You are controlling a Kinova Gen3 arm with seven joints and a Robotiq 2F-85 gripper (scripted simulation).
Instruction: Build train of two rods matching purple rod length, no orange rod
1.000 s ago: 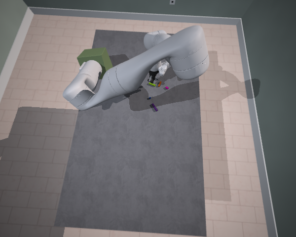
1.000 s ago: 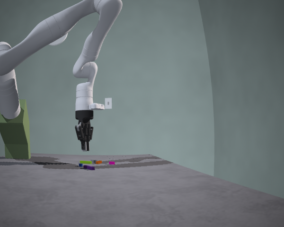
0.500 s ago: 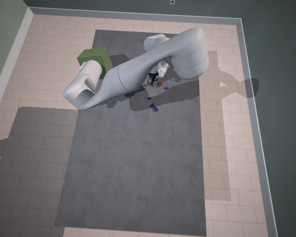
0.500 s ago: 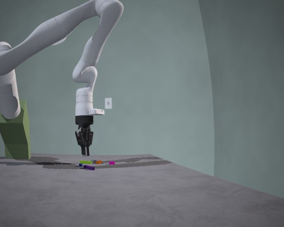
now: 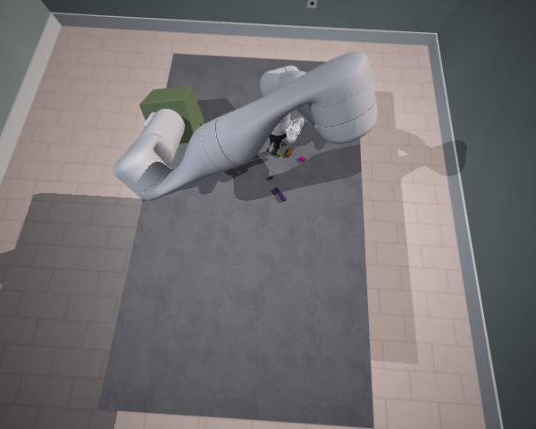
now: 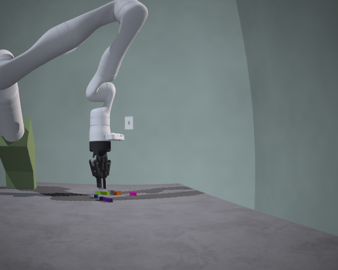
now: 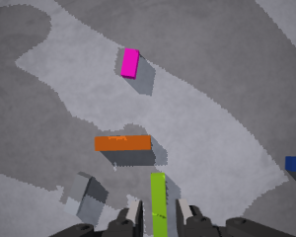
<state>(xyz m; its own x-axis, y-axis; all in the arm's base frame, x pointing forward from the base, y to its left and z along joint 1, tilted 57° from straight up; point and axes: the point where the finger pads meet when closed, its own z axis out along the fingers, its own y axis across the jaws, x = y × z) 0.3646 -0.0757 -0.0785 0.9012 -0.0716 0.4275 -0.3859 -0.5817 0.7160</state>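
Right now the lime rod is 30 mm below my hand. The rest, counted from my hand: blue rod 110 mm to the right, 30 mm below, 20 mm behind; then grey rod 50 mm to the left, 30 mm below, 30 mm ahead; then orange rod 50 mm ahead, 30 mm below.
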